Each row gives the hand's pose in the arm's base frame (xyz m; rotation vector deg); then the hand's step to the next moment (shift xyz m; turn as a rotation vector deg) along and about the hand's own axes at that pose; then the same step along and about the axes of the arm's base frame.
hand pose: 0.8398 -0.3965 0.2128 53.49 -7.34 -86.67
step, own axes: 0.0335 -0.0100 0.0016 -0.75 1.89 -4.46
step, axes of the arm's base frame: -0.0047 -0.0280 -0.0205 4.10 2.23 -1.49
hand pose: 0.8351 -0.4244 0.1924 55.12 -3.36 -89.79
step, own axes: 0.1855 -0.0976 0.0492 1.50 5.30 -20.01
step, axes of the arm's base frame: -0.0924 -0.1535 -0.1193 16.26 6.73 -11.00
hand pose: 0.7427 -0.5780 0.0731 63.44 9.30 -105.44
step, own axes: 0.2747 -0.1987 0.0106 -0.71 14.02 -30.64
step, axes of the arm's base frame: -0.1989 -0.0774 -0.2636 29.88 9.08 -12.67
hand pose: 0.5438 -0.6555 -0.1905 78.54 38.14 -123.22
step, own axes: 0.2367 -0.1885 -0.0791 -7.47 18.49 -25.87
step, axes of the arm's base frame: -0.1547 0.1576 -0.2215 32.02 3.66 -5.29
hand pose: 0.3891 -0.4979 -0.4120 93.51 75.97 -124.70
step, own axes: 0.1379 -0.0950 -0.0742 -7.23 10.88 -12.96
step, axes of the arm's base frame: -0.0560 0.1628 -0.0626 18.38 -0.51 -0.69
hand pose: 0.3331 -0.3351 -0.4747 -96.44 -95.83 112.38
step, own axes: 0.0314 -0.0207 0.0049 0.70 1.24 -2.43
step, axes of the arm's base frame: -0.0276 0.0251 -0.0067 2.18 1.53 -0.91
